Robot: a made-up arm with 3 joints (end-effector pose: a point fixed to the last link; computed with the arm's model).
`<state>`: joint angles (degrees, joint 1 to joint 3).
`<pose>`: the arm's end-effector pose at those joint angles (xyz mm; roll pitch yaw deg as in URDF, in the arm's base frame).
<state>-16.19 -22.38 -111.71</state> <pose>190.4 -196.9 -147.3 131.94 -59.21 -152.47</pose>
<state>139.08 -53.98 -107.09</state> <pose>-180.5 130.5 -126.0 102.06 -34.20 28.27</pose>
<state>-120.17 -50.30 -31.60</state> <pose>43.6 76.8 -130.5 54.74 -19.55 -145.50</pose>
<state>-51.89 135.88 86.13</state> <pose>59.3 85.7 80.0 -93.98 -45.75 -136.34</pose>
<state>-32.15 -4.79 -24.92</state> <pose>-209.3 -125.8 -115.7 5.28 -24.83 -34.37</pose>
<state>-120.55 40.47 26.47</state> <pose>-99.3 269.2 186.9 -43.62 19.82 -138.46</pose>
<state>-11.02 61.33 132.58</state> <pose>163.2 -46.4 318.7 -110.30 20.69 -147.34</pose>
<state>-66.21 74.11 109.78</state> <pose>70.3 -46.5 297.2 -95.50 14.93 -176.71</pose>
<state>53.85 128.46 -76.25</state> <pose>279.7 -85.1 409.3 -100.69 37.17 126.50</pose>
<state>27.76 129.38 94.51</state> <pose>-48.8 101.5 96.7 -86.31 -39.23 -68.07</pose>
